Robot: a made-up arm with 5 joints. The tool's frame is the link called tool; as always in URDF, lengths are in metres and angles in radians. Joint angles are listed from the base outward.
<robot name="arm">
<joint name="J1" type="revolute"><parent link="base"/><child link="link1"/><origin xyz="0.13 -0.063 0.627" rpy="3.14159 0 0"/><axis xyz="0 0 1"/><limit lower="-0.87" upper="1.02"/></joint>
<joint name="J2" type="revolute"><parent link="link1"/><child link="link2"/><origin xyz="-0.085 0.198 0.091" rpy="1.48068 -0.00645 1.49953"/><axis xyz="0 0 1"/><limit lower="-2.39" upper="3.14"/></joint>
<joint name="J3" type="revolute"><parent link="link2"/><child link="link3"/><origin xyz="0.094 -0.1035 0.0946" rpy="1.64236 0 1.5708"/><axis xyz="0 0 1"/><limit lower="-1.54" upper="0.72"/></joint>
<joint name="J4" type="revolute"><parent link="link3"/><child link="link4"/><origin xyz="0.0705 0.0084 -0.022" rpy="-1.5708 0 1.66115"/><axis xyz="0 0 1"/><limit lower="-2.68" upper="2.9"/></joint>
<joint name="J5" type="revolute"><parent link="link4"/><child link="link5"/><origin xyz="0.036 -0.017 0.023" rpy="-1.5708 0 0"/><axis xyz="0 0 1"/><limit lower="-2.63" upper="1.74"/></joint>
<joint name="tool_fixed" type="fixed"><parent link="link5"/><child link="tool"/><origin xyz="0.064 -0.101 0.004" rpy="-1.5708 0 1.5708"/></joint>
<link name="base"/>
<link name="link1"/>
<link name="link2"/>
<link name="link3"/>
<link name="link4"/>
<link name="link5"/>
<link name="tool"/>
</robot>
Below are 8 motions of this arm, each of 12 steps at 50 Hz.
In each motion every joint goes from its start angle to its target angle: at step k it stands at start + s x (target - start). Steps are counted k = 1, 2, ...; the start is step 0. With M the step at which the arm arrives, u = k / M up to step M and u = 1 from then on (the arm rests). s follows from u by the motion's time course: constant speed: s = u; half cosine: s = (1 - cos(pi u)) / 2; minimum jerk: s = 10 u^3 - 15 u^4 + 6 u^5.
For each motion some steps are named. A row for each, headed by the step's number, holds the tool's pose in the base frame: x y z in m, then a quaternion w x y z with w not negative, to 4 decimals.
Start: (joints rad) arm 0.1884 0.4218 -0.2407 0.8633 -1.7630
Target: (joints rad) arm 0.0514 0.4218 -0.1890 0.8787 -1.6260
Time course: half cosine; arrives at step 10
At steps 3, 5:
3: 0.0588 -0.4161 0.5726 0.2713 -0.9057 -0.3191 -0.0662
5: 0.0756 -0.4192 0.5762 0.2623 -0.9003 -0.3438 -0.0497

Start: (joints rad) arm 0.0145 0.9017 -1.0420 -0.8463 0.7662
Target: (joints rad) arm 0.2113 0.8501 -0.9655 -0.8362 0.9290
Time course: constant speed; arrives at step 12
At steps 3, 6, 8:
3: 0.1439 -0.3882 0.3797 0.2364 0.2530 -0.1031 0.9325
6: 0.1263 -0.3883 0.3795 0.2640 0.2607 -0.1114 0.9219
8: 0.1146 -0.3877 0.3794 0.2822 0.2657 -0.1173 0.9143

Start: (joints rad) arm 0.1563 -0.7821 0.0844 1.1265 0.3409
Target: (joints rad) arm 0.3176 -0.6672 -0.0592 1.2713 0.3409
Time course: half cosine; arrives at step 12
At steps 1, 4, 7, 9, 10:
1: 0.1989 -0.1371 0.5968 0.5834 0.3158 -0.0039 -0.7483
4: 0.1934 -0.1415 0.5967 0.5641 0.3073 0.0137 -0.7663
7: 0.1837 -0.1476 0.5969 0.5315 0.2955 0.0444 -0.7926
9: 0.1776 -0.1506 0.5974 0.5117 0.2898 0.0636 -0.8063
10: 0.1753 -0.1515 0.5976 0.5046 0.2880 0.0706 -0.8108

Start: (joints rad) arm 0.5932 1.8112 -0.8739 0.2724 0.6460
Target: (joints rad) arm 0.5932 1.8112 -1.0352 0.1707 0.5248
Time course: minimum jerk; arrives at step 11
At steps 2, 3, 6, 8, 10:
2: 0.1250 -0.2600 0.4685 0.1991 -0.2759 -0.7962 0.5002
3: 0.1245 -0.2589 0.4675 0.2006 -0.2715 -0.7964 0.5018
6: 0.1214 -0.2530 0.4616 0.2081 -0.2484 -0.7961 0.5110
8: 0.1192 -0.2494 0.4580 0.2122 -0.2344 -0.7949 0.5178
10: 0.1181 -0.2479 0.4565 0.2138 -0.2286 -0.7942 0.5209

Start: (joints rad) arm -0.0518 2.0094 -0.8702 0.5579 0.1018
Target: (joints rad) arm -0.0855 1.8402 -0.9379 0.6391 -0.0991
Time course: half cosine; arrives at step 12
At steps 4, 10, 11, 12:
4: 0.2586 -0.2897 0.4607 0.2642 -0.1888 -0.8906 0.3183
10: 0.2616 -0.3036 0.4615 0.2832 -0.2040 -0.8757 0.3338
11: 0.2618 -0.3046 0.4616 0.2845 -0.2050 -0.8746 0.3349
12: 0.2619 -0.3050 0.4616 0.2850 -0.2054 -0.8742 0.3352

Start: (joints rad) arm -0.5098 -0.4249 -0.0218 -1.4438 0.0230
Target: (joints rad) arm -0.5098 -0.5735 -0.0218 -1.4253 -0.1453
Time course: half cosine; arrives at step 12
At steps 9, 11, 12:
9: 0.2704 -0.2620 0.7500 0.1608 -0.8043 0.4015 0.4076
11: 0.2667 -0.2562 0.7506 0.1508 -0.8126 0.4043 0.3919
12: 0.2662 -0.2555 0.7507 0.1495 -0.8136 0.4046 0.3898

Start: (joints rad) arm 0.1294 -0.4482 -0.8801 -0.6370 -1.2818
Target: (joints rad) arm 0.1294 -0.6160 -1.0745 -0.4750 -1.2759
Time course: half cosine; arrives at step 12
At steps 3, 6, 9, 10, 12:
3: 0.1366 -0.2346 0.6970 0.2499 0.7323 -0.4378 -0.4578
6: 0.1406 -0.2271 0.6967 0.2691 0.7137 -0.4287 -0.4842
9: 0.1446 -0.2197 0.6958 0.2852 0.6931 -0.4215 -0.5105
10: 0.1456 -0.2180 0.6956 0.2883 0.6883 -0.4201 -0.5164
12: 0.1463 -0.2167 0.6953 0.2909 0.6841 -0.4190 -0.5214

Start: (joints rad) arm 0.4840 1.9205 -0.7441 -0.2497 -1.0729
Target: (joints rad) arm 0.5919 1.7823 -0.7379 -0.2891 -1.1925
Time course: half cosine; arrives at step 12
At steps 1, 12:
1: 0.0034 -0.3522 0.3950 0.7785 -0.5023 -0.2248 0.3018
12: -0.0460 -0.3477 0.4192 0.7746 -0.5617 -0.0990 0.2733

